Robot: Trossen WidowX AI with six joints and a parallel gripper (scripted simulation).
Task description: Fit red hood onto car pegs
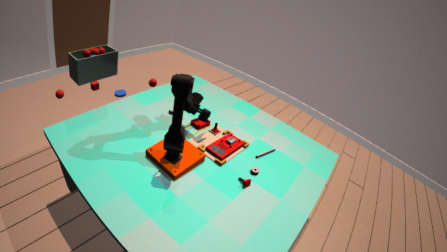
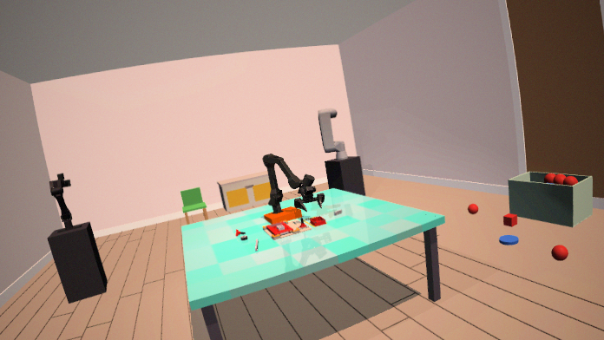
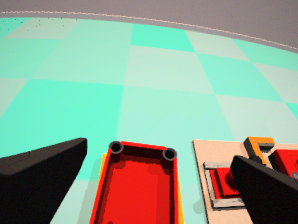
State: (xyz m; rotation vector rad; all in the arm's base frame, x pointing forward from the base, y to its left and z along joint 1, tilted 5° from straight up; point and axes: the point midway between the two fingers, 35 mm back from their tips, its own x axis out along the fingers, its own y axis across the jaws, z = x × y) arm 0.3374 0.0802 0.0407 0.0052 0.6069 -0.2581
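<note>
The red hood lies 10 mm to the left of my gripper tip and 80 mm below it. Also, from my gripper tip: dark rod: 30 mm ahead, 400 mm to the right, 80 mm below; then wheel: 150 mm behind, 410 mm to the right, 80 mm below; then grey engine block: 50 mm behind, 210 mm to the right, 60 mm below.
</note>
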